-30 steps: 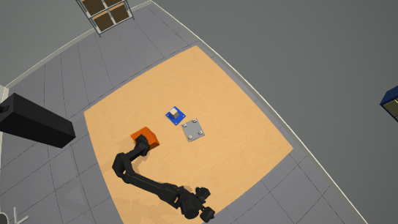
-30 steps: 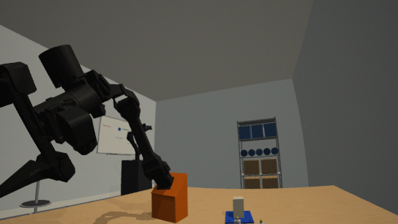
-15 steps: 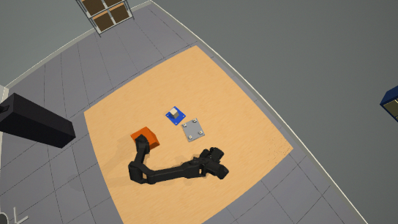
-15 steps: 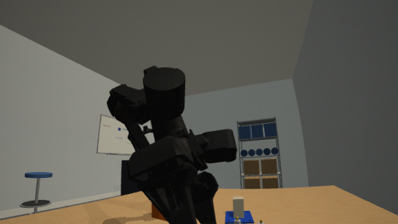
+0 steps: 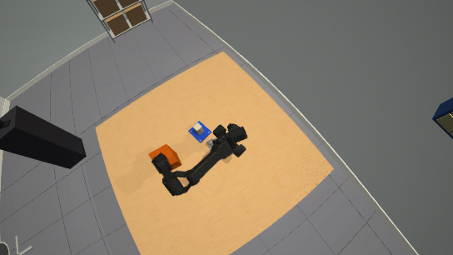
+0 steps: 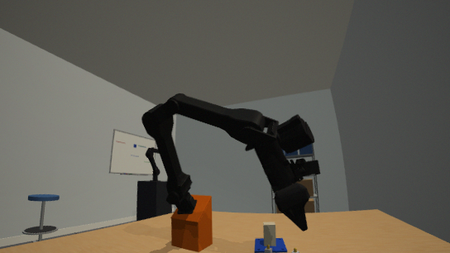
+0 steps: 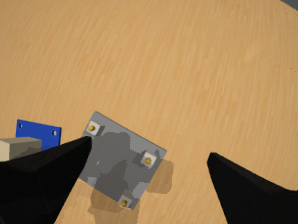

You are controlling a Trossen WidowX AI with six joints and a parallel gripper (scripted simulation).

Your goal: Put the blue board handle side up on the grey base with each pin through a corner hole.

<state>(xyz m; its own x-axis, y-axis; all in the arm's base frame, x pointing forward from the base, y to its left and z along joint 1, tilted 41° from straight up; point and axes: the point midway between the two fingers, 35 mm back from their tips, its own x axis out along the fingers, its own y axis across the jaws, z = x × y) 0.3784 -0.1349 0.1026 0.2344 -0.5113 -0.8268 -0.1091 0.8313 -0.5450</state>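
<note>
My gripper tip is 100 mm past the blue board, 230 mm to the right of it and 120 mm above it. Round my gripper tip: grey base 60 mm behind, 60 mm to the left, 140 mm below.
</note>
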